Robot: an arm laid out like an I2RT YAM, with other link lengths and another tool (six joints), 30 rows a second.
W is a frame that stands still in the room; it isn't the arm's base.
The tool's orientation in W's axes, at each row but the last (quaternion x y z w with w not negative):
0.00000, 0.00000, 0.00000, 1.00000
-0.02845, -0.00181, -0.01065, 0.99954
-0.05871, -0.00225, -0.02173, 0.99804
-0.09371, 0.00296, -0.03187, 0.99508
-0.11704, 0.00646, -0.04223, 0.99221
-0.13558, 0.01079, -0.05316, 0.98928
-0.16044, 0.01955, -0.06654, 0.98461
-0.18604, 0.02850, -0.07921, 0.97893
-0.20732, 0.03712, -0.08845, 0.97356
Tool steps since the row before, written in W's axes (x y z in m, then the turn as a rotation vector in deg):
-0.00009, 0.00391, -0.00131, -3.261, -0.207, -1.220
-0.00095, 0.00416, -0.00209, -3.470, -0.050, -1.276
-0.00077, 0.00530, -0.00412, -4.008, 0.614, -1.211
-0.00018, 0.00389, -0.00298, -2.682, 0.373, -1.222
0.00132, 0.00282, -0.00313, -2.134, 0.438, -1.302
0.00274, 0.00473, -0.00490, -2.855, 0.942, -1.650
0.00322, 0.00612, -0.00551, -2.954, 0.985, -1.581
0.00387, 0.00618, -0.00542, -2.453, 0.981, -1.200
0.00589, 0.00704, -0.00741, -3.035, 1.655, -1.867
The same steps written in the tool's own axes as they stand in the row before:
-0.00009, 0.00391, -0.00131, -3.261, -0.207, -1.220
-0.00105, 0.00425, -0.00185, -3.474, -0.052, -1.266
-0.00103, 0.00571, -0.00347, -4.039, 0.576, -1.123
-0.00043, 0.00436, -0.00220, -2.700, 0.425, -1.163
0.00108, 0.00357, -0.00236, -2.160, 0.552, -1.213
0.00225, 0.00613, -0.00336, -2.929, 1.055, -1.439
0.00244, 0.00791, -0.00311, -3.034, 1.061, -1.367
0.00293, 0.00823, -0.00248, -2.549, 0.989, -0.971
0.00472, 0.01029, -0.00332, -3.223, 1.777, -1.375

